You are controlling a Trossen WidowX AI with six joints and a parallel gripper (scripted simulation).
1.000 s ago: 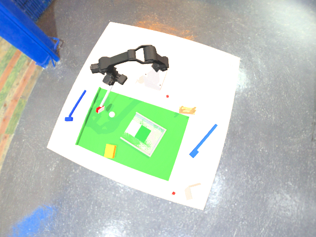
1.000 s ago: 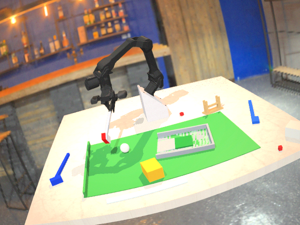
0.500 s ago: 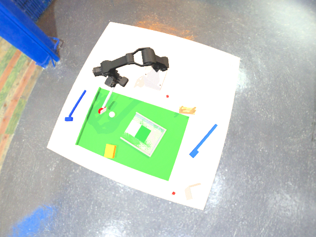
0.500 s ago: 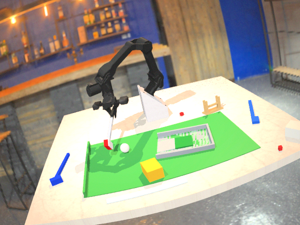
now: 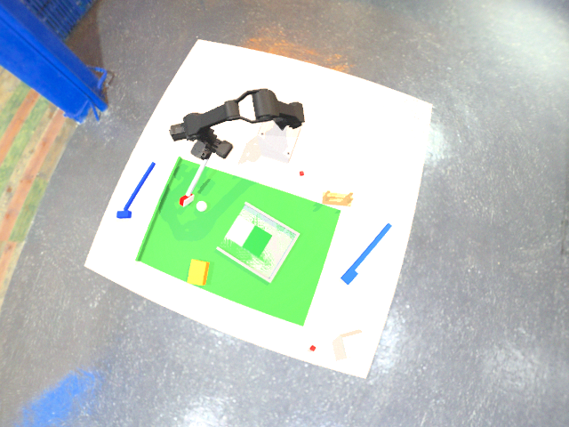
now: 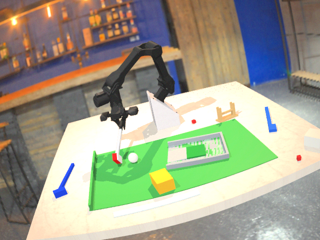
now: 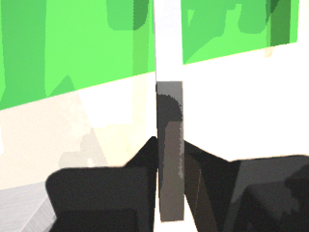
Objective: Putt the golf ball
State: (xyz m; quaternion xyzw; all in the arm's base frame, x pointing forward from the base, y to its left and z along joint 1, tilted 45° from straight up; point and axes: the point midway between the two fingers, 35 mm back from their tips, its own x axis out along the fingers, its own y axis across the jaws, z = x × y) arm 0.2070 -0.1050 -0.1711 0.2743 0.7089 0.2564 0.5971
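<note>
Right now my gripper tip is 120 mm short of the red putter and 10 mm to the left of it. The rest, counted from my gripper tip: white golf ball 220 mm ahead, 50 mm to the left, 50 mm below; then green mat 270 mm ahead, 230 mm to the left, 70 mm below; then yellow block 460 mm ahead, 170 mm to the left, 50 mm below.
</note>
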